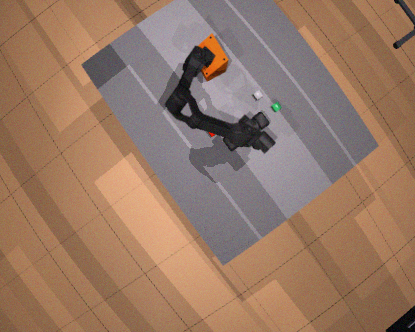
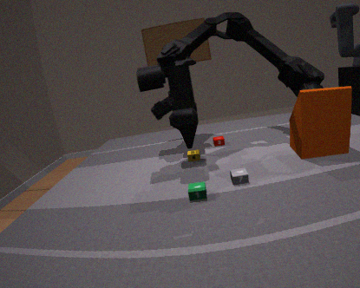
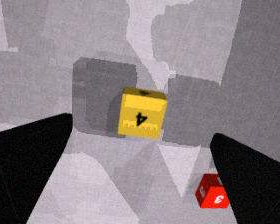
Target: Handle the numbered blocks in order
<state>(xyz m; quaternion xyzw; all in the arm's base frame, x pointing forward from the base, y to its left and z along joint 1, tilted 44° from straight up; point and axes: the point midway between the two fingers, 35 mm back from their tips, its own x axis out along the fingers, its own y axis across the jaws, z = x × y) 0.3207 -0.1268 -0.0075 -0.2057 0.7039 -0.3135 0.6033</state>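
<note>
Now: the yellow block 4 cm below my gripper tip. Round my gripper tip: grey block 8 cm behind, 17 cm to the left, 4 cm below; red block 9 cm behind, 9 cm to the right, 4 cm below; green block 1 cm ahead, 19 cm to the left, 4 cm below.
</note>
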